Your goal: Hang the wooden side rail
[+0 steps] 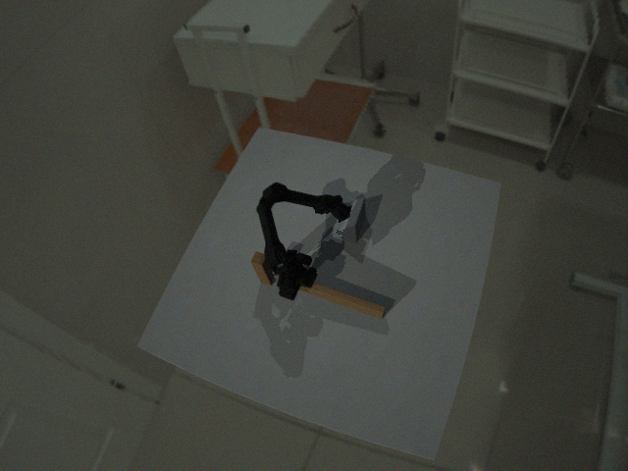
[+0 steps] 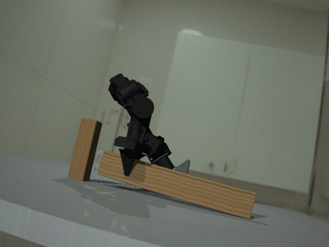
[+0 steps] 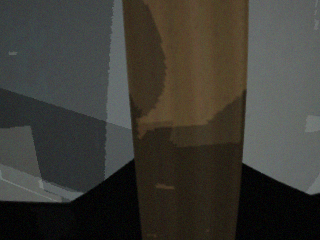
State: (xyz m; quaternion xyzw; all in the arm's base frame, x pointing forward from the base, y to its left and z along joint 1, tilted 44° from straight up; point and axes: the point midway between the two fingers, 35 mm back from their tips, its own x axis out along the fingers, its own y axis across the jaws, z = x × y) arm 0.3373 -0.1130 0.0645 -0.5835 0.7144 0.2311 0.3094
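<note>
Now: the wooden headboard post 20 mm behind my gripper tip, 140 mm to the right of it and 40 mm above it.
</note>
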